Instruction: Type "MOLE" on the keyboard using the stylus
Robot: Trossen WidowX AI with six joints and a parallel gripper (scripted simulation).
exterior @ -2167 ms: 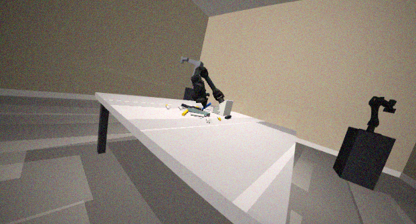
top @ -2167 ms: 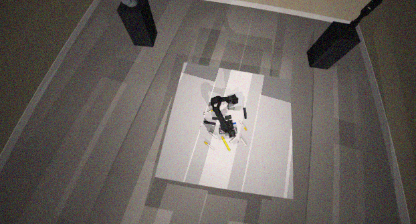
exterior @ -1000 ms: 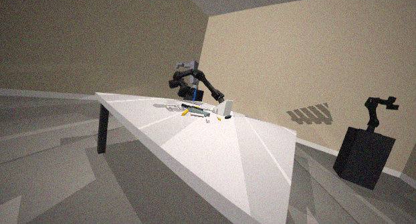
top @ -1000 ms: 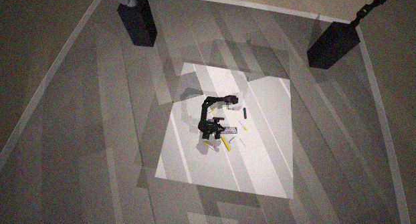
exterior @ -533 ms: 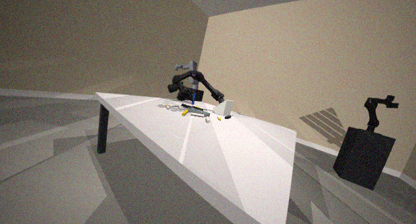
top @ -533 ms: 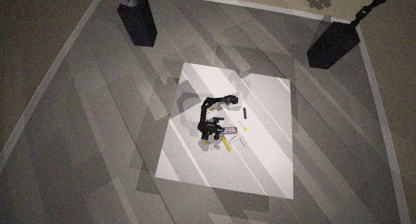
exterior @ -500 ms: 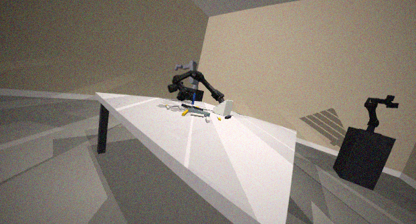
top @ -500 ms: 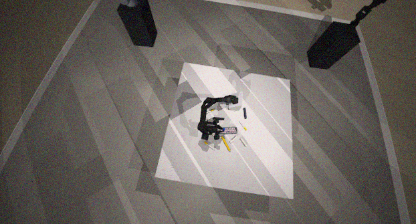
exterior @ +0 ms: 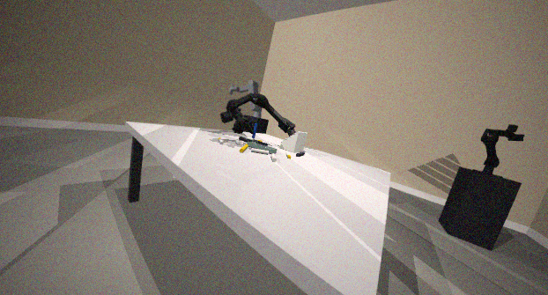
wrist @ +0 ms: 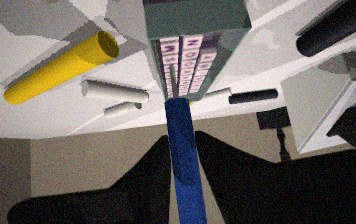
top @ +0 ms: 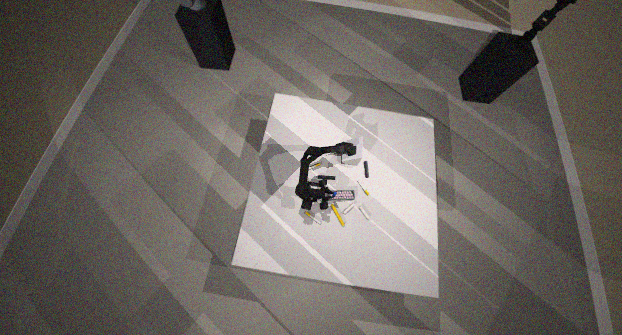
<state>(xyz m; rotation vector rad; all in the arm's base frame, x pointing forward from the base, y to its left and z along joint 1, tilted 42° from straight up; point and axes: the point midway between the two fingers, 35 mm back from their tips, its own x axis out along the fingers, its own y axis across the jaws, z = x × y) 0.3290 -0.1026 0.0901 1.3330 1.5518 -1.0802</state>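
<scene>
Now: gripper tip 110 mm short of the yellow pencil, 70 mm above it and 40 mm to the right of it. Also, from my gripper tip: blue stylus (10 mm below).
</scene>
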